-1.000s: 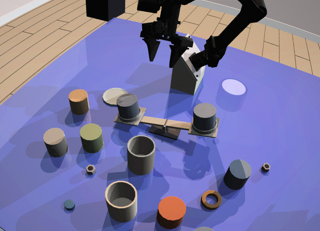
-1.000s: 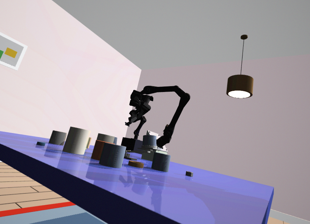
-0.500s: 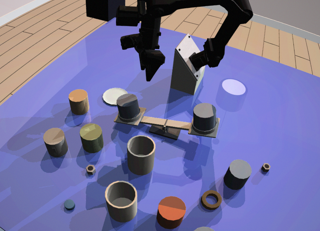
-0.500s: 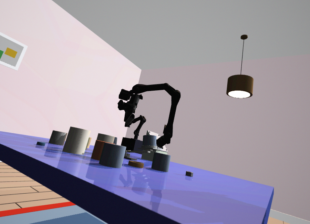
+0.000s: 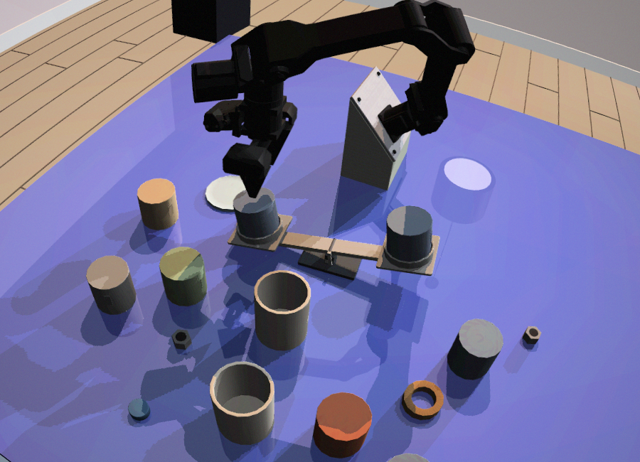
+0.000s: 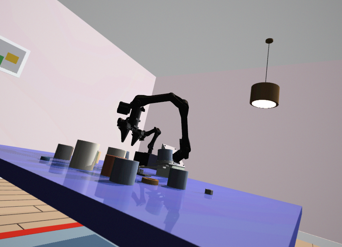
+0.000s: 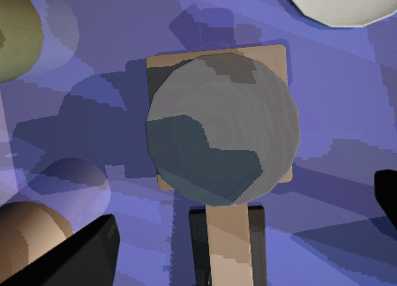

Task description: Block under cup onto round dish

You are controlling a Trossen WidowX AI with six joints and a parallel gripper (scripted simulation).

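Right now the pale green block is 9 cm below my gripper tip and 1 cm ahead of it. Round my gripper tip: round dish (13 cm below, 12 cm to the right, 7 cm behind).
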